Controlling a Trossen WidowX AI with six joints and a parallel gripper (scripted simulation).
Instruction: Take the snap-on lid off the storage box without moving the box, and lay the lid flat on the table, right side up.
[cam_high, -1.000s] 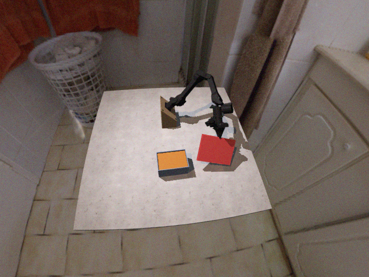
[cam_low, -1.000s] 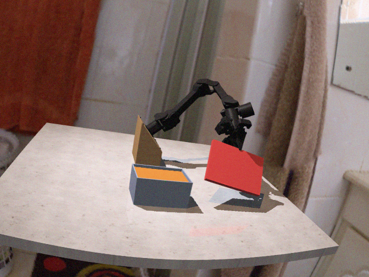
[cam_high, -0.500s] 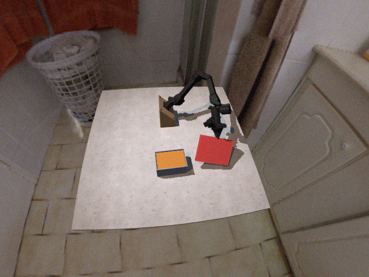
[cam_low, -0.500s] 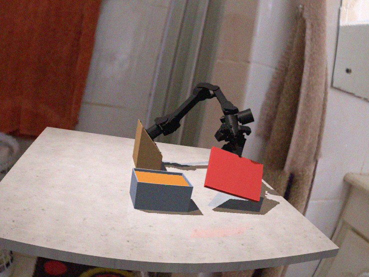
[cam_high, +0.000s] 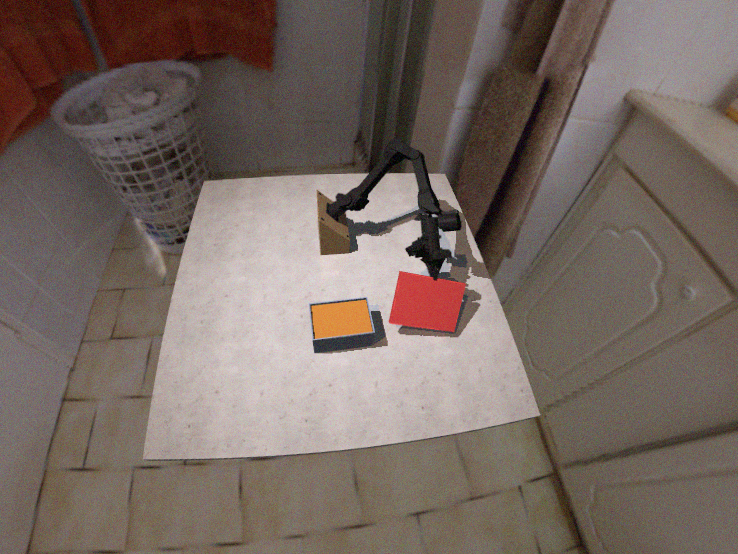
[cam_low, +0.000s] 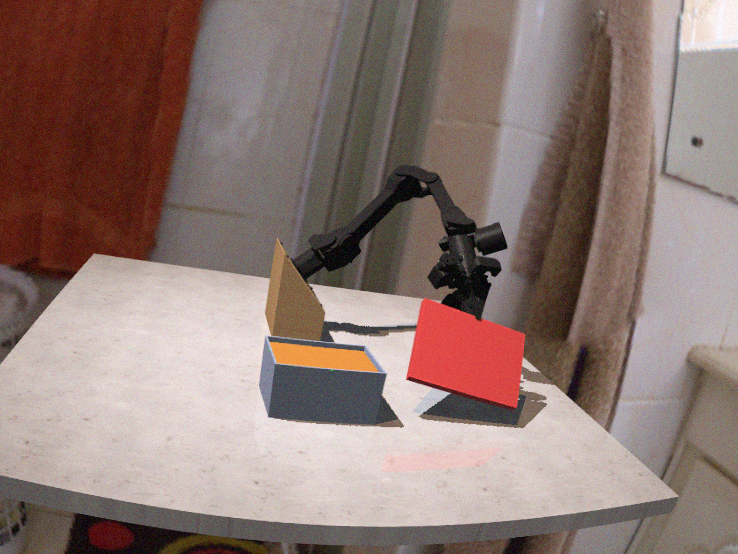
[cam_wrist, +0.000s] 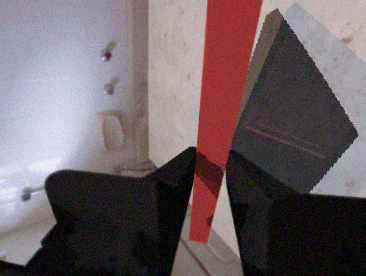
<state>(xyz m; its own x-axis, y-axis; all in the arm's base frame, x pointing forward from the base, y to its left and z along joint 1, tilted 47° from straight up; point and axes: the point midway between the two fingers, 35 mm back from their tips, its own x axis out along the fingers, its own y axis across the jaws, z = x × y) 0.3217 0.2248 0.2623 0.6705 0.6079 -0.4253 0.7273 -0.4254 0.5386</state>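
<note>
Now: gripper tip 6 cm short of the red lid, 5 cm above it and 2 cm to the left of it. The rest, counted from my gripper tip: blue-grey storage box (31 cm to the right, 13 cm below, 11 cm ahead).
</note>
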